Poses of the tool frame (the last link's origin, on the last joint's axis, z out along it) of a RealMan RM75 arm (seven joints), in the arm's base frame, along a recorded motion.
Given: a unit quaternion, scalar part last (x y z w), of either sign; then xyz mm.
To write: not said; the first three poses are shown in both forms.
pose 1, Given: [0.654 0.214 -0.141 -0.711 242.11 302.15 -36.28]
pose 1, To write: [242.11 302.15 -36.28 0.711 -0.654 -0.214 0.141]
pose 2, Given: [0.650 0.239 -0.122 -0.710 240.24 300.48 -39.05]
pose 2, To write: [240.24 300.48 -39.05 0.710 -0.650 -0.239 0.122]
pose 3, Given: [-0.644 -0.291 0.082 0.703 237.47 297.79 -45.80]
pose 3, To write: [237.47 297.79 -45.80 0.703 -0.644 -0.291 0.082]
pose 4, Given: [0.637 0.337 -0.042 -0.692 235.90 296.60 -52.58]
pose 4, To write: [235.90 296.60 -52.58 0.692 -0.637 -0.337 0.042]
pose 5, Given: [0.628 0.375 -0.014 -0.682 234.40 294.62 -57.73]
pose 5, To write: [234.40 294.62 -57.73 0.682 -0.628 -0.375 0.014]
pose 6, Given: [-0.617 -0.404 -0.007 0.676 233.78 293.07 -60.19]
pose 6, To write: [233.78 293.07 -60.19 0.676 -0.617 -0.404 -0.007]
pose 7, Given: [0.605 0.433 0.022 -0.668 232.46 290.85 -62.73]
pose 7, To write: [232.46 290.85 -62.73 0.668 -0.605 -0.433 -0.022]
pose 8, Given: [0.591 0.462 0.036 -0.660 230.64 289.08 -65.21]
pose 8, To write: [230.64 289.08 -65.21 0.660 -0.591 -0.462 -0.036]
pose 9, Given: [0.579 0.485 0.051 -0.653 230.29 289.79 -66.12]
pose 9, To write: [230.29 289.79 -66.12 0.653 -0.579 -0.485 -0.051]
